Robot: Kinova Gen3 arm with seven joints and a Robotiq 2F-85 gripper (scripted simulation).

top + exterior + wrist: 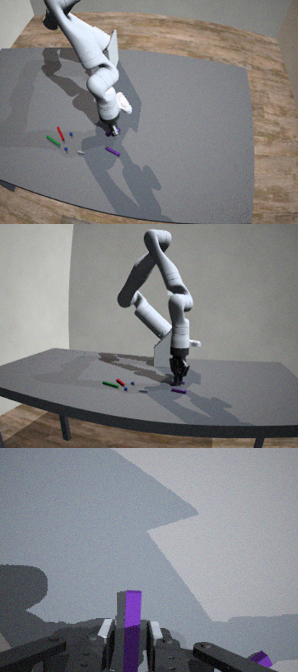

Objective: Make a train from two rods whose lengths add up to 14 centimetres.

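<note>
Right now the green rod is 250 mm to the right of my hand, 110 mm ahead of it and 20 mm below it. From my hand the other things lie so: red rod 230 mm to the right, 70 mm ahead, 20 mm below; then grey rod 120 mm ahead, 100 mm to the right, 20 mm below.
</note>
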